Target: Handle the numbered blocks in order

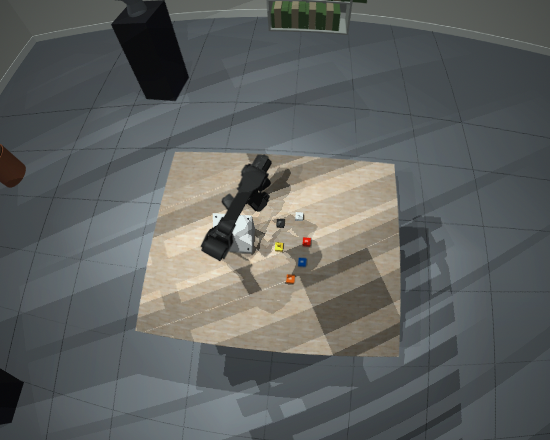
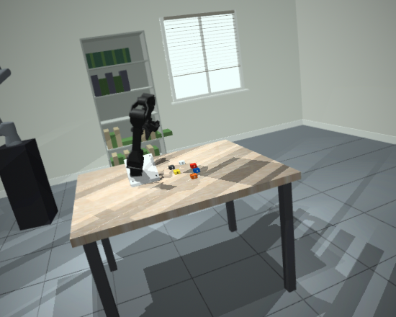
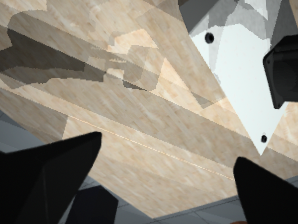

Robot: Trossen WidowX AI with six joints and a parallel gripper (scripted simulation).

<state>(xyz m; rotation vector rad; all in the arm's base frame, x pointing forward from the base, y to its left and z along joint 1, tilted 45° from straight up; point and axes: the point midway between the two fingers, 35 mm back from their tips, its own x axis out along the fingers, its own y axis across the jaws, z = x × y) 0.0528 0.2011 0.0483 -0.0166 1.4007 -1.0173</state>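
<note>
Now: the orange block 23 cm ahead of my gripper tip, 22 cm to the right of it and 19 cm below it. The rest, counted from my gripper tip: white block 21 cm ahead, 6 cm to the left, 19 cm below; then yellow block 16 cm ahead, 10 cm to the right, 19 cm below; then black block 14 cm ahead, 1 cm to the left, 19 cm below.
</note>
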